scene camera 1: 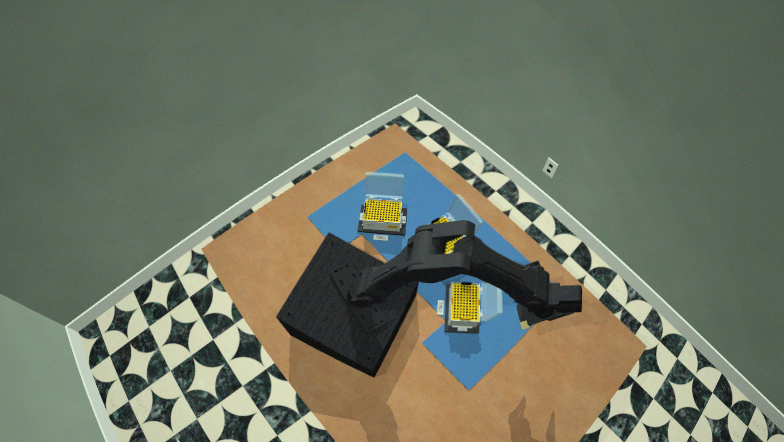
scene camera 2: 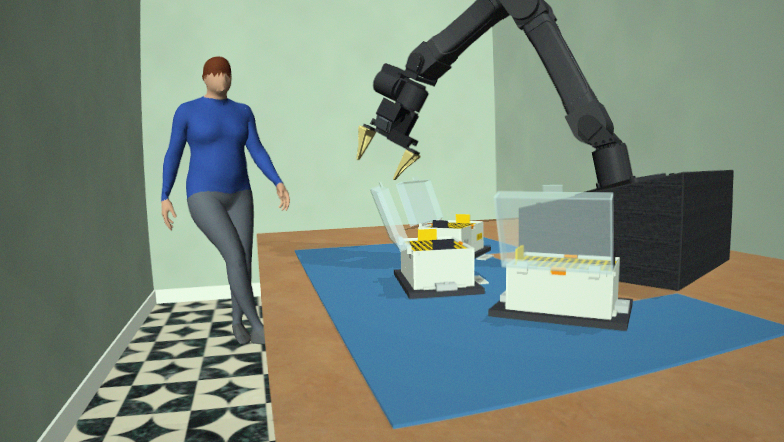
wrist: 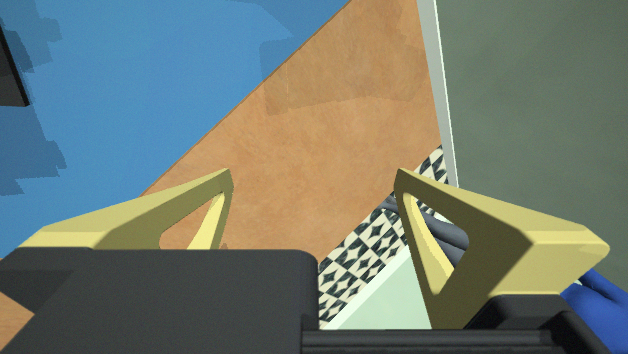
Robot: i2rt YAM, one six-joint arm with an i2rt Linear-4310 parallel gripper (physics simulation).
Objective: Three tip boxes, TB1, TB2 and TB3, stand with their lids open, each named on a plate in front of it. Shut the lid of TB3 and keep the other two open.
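Places are measured from the arm's base along level axes (x left, y back, z up), in centimetres.
Pixels of known places: gripper, fingertip midpoint: (scene camera 2: 375, 169) (wrist: 313, 177); arm's base, origin of the base link: (scene camera 1: 357, 297) (scene camera 2: 617, 190).
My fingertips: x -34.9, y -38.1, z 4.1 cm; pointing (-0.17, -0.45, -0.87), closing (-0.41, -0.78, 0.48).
Ahead of a thing's pixels: the offset from my fingertips to its middle. "spot": to the spot under its first point. Level surfaces: height alone.
Three white tip boxes with yellow racks have their clear lids open; I cannot read which is TB3. One box {dx +57.6, dy +15.5, dz -13.5 cm} (scene camera 1: 382, 211) (scene camera 2: 560, 293) has an upright lid {spot: dx +64.1, dy +10.3, dz -7.0 cm} (scene camera 1: 384, 185) (scene camera 2: 554, 225). The middle box {dx +40.1, dy +4.6, dz -13.5 cm} (scene camera 2: 439, 267) is partly hidden by the arm in scene camera 1; its lid {dx +39.9, dy -3.2, dz -6.3 cm} (scene camera 1: 465, 211) (scene camera 2: 388, 215) leans back. The third box (scene camera 1: 465, 301) (scene camera 2: 474, 235) has its lid {spot: dx +13.2, dy +7.7, dz -7.6 cm} (scene camera 1: 491, 303) (scene camera 2: 419, 202) open too. My gripper (scene camera 2: 377, 169) (wrist: 313, 177) is open and empty, above and apart from the boxes, past the third box's lid side in scene camera 1.
A blue mat {dz -16.8 cm} (scene camera 1: 469, 367) (scene camera 2: 417, 378) (wrist: 150, 90) lies under the boxes on the brown table {dz -17.1 cm} (scene camera 1: 247, 247) (scene camera 2: 290, 329) (wrist: 320, 135). The black arm base block (scene camera 1: 340, 291) (scene camera 2: 697, 230) stands beside them. A dark box base {spot: dx +11.0, dy +12.1, dz -16.0 cm} (wrist: 9, 80) shows at the wrist view's left edge. A person (scene camera 2: 219, 148) stands beyond the table.
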